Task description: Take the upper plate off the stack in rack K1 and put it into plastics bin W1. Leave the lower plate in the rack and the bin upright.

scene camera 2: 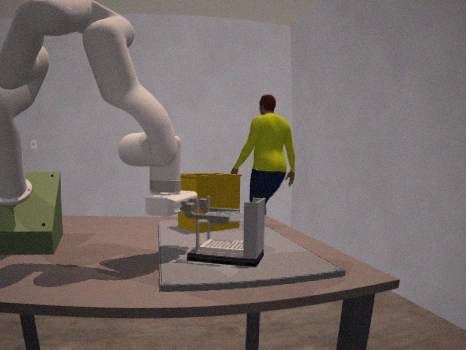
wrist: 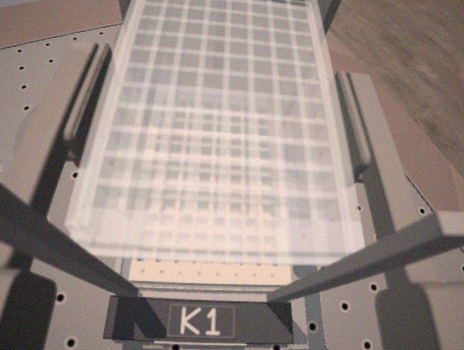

my gripper: scene camera 2; wrist
yellow plastics bin W1: scene camera 2 224, 189; not seen in the wrist view (out of frame)
same spot on my gripper: [wrist: 58, 131] = [scene camera 2: 222, 208]
